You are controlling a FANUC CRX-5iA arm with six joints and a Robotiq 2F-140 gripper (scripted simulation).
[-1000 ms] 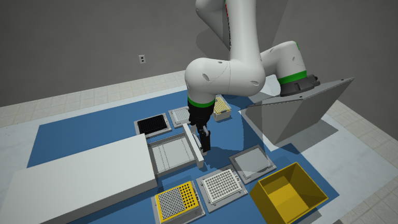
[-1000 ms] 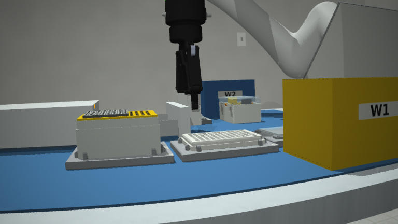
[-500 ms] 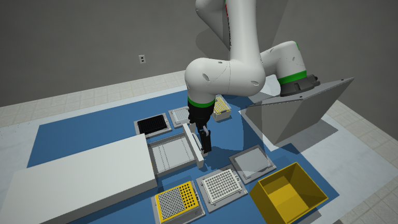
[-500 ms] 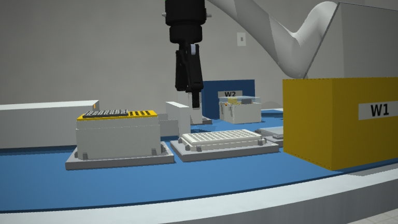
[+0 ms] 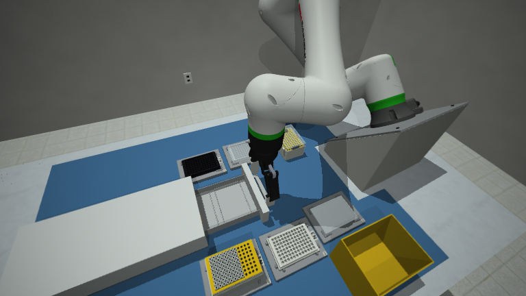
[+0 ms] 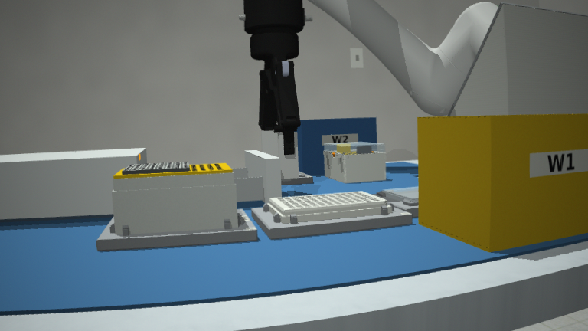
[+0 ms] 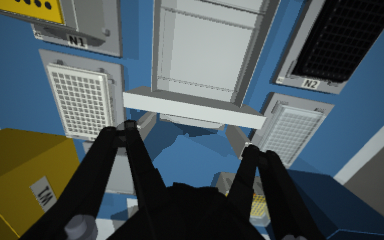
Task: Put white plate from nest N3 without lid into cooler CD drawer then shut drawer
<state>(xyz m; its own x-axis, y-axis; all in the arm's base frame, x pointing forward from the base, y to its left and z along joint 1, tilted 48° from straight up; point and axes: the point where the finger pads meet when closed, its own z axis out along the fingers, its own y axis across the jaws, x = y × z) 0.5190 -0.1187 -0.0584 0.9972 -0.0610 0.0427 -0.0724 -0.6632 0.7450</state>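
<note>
Right now the white plate is 19 cm to the left of my hand and 3 cm below it. Round my hand: clear plate (3 cm behind, 19 cm to the right, 4 cm below); yellow tip box (17 cm ahead, 17 cm to the left); drawer (14 cm ahead, 1 cm to the right, 3 cm below).
</note>
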